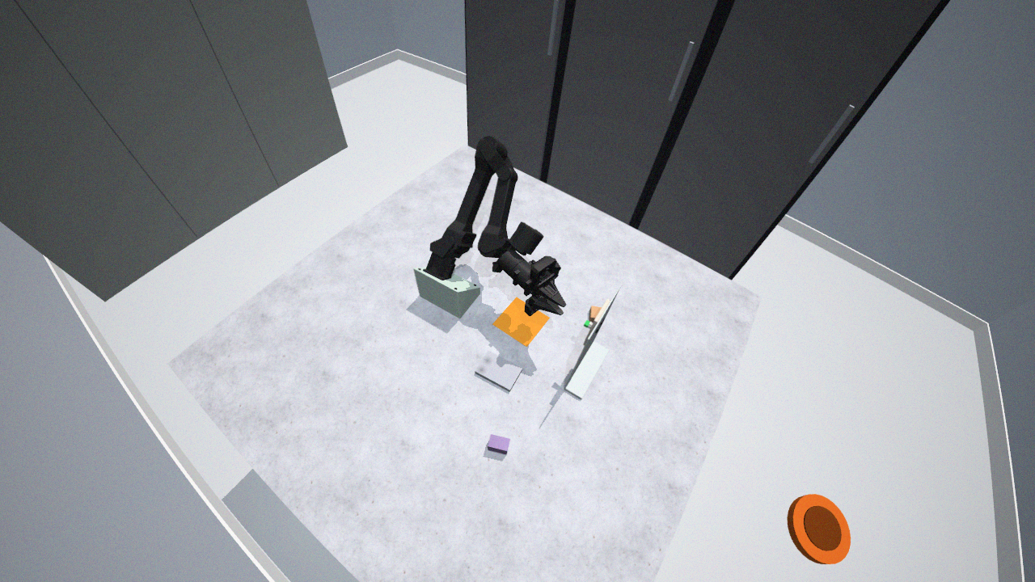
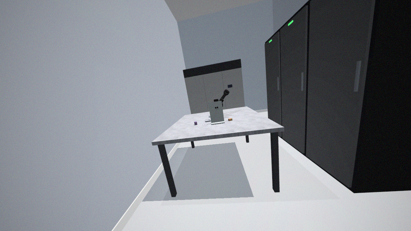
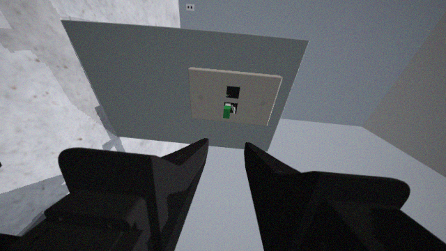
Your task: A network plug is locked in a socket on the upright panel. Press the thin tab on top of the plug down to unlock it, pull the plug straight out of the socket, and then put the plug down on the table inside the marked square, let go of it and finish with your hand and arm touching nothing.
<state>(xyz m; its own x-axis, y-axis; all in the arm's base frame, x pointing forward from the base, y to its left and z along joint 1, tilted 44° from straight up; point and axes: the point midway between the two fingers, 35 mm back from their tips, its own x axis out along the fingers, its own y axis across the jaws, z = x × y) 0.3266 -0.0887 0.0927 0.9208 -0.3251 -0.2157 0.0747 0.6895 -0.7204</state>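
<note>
My gripper tip is now 7 cm short of the network plug and 1 cm to the left of it. Round my gripper tip: upright panel 10 cm ahead, 7 cm below, 1 cm to the right; then orange marked square 20 cm below, 11 cm behind, 4 cm to the left; then flat grey plate 19 cm below, 13 cm to the right, 10 cm behind.
</note>
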